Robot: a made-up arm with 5 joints. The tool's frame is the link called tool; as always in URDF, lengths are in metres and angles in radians. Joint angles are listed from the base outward. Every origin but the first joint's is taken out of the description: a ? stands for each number. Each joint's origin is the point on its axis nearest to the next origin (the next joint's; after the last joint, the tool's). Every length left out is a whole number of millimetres.
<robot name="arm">
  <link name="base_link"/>
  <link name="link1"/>
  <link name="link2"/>
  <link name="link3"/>
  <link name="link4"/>
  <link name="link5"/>
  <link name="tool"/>
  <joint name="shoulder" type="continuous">
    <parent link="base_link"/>
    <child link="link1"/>
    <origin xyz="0.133 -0.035 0.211" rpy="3.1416 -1.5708 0"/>
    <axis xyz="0 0 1"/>
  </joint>
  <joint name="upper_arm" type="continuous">
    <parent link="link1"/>
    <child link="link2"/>
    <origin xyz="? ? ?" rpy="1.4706 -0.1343 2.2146"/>
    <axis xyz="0 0 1"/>
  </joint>
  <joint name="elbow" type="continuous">
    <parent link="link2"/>
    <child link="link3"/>
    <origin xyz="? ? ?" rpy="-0.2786 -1.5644 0"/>
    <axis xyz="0 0 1"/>
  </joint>
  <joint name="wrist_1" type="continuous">
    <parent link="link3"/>
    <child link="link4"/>
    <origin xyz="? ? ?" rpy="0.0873 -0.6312 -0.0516"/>
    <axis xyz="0 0 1"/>
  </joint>
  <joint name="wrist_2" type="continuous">
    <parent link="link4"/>
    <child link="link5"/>
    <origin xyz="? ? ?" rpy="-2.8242 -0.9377 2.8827"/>
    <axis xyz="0 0 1"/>
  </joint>
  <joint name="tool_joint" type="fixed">
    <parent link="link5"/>
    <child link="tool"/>
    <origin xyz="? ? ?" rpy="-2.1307 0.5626 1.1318"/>
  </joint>
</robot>
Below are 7 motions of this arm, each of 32 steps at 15 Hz.
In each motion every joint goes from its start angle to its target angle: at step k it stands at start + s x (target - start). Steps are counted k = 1, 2, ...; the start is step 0. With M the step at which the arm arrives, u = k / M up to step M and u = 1 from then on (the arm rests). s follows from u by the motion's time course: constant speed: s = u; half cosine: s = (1 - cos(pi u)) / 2; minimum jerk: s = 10 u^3 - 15 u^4 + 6 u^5.
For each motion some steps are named. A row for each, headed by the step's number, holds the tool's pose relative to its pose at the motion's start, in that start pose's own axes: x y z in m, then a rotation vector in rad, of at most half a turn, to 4 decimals.
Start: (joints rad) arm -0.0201 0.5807 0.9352 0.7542 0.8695
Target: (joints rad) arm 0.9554 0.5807 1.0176 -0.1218 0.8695
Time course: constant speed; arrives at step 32
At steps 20, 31, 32:
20: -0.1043 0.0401 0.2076 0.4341 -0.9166 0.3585
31: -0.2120 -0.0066 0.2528 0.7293 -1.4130 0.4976
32: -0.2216 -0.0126 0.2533 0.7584 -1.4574 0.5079

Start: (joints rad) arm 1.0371 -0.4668 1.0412 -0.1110 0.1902
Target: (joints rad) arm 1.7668 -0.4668 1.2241 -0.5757 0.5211
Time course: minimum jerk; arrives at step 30
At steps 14, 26, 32:
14: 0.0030 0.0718 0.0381 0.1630 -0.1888 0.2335
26: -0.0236 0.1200 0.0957 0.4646 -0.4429 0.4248
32: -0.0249 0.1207 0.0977 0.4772 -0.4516 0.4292

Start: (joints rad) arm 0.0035 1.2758 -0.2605 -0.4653 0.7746
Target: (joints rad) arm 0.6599 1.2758 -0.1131 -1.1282 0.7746
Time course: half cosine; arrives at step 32
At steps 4, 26, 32:
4: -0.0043 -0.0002 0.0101 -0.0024 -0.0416 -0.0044
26: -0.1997 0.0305 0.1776 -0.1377 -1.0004 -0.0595
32: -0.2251 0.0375 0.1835 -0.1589 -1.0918 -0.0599

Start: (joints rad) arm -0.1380 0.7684 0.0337 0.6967 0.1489
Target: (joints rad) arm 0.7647 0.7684 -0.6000 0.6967 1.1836
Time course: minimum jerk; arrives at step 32
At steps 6, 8, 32:
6: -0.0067 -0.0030 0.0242 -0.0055 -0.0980 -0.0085
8: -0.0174 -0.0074 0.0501 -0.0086 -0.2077 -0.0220
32: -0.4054 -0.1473 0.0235 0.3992 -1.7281 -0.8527

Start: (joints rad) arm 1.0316 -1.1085 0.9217 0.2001 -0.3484
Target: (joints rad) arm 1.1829 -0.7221 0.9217 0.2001 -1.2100
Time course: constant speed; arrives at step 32
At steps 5, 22, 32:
5: 0.0022 0.0213 -0.0484 0.0341 0.1495 0.0764
22: -0.0543 0.0871 -0.2034 0.1584 0.6770 0.2877
32: -0.1271 0.1154 -0.2727 0.2378 0.9977 0.3738

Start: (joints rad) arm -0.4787 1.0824 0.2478 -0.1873 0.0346
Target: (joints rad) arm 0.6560 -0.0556 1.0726 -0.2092 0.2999
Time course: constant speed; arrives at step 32
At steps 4, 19, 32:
4: 0.0055 -0.0420 0.0080 0.0652 -0.0860 -0.1314
19: -0.0059 -0.1810 0.0185 0.5196 -0.4428 -0.4873
32: 0.0053 -0.2446 -0.0040 1.1126 -0.7398 -0.5332

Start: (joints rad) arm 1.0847 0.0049 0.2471 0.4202 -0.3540
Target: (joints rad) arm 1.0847 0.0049 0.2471 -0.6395 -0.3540
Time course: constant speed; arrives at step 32
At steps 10, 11, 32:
10: -0.0019 0.0469 0.0549 -0.2239 -0.1895 0.1538
11: -0.0031 0.0521 0.0598 -0.2463 -0.2084 0.1691
32: -0.0636 0.1739 0.1216 -0.7164 -0.6063 0.4920

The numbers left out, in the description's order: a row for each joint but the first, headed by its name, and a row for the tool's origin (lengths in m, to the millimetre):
upper_arm: -0.088 -0.007 0
elbow: -0.139 -0.074 0
wrist_1: 0.058 0.04 0
wrist_2: 0.086 -0.017 0
tool: 0.067 0.256 0

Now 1 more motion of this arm.
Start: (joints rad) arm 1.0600 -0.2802 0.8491 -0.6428 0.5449
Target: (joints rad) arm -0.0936 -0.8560 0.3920 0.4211 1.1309
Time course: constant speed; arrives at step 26
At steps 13, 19, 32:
13: -0.0372 -0.0941 0.0892 -0.9072 0.1252 -0.5221
19: -0.0596 -0.0774 0.1598 -1.3287 0.0826 -0.7662
32: -0.0846 -0.0069 0.2240 -1.7929 -0.0556 -1.0575

